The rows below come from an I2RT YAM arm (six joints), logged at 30 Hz.
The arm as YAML. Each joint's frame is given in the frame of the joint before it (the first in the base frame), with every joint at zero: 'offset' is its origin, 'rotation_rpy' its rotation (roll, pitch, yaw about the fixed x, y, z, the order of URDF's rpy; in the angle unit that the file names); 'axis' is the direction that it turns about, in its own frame. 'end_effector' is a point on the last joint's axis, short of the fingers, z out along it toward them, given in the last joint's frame.
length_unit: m
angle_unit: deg
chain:
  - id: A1
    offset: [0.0, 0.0, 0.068]
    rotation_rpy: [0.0, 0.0, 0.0]
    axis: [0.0, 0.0, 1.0]
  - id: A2
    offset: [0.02, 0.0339, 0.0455]
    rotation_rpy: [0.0, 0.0, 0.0]
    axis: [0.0, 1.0, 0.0]
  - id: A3
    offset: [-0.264, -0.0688, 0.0]
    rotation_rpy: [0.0, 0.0, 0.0]
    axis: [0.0, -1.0, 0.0]
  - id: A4
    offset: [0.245, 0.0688, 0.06]
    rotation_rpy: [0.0, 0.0, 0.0]
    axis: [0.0, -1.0, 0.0]
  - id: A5
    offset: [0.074, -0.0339, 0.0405]
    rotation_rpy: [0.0, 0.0, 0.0]
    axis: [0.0, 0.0, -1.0]
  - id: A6
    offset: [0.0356, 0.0, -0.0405]
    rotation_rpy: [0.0, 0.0, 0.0]
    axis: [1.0, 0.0, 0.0]
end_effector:
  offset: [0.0, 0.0, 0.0]
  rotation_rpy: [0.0, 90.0, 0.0]
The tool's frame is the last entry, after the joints.
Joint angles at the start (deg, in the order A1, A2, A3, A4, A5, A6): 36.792, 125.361, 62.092, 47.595, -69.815, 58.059
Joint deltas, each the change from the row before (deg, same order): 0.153, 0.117, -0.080, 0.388, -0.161, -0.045; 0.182, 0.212, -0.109, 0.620, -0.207, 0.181; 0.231, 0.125, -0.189, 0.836, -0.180, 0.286; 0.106, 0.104, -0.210, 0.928, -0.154, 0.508; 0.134, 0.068, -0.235, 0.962, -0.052, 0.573; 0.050, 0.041, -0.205, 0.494, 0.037, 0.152; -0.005, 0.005, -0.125, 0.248, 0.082, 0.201; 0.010, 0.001, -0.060, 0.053, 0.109, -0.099; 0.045, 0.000, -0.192, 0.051, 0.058, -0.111
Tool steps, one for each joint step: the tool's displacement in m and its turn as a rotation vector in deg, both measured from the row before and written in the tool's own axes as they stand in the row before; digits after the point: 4 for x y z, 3 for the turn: 0.0008, -0.0003, 0.0010, -0.186, 0.247, -0.238; 0.0011, -0.0006, 0.0013, -0.250, 0.295, -0.117; 0.0012, 0.0001, 0.0015, -0.314, 0.280, -0.225; 0.0009, 0.0001, 0.0006, -0.288, 0.126, -0.079; 0.0009, 0.0003, 0.0007, -0.256, 0.060, -0.059; 0.0008, -0.0002, 0.0002, -0.068, -0.026, -0.086; 0.0004, -0.0001, -0.0001, 0.009, -0.095, 0.090; 0.0002, -0.0001, 0.0000, 0.054, -0.083, -0.092; 0.0010, -0.0005, 0.0001, 0.056, 0.017, 0.018
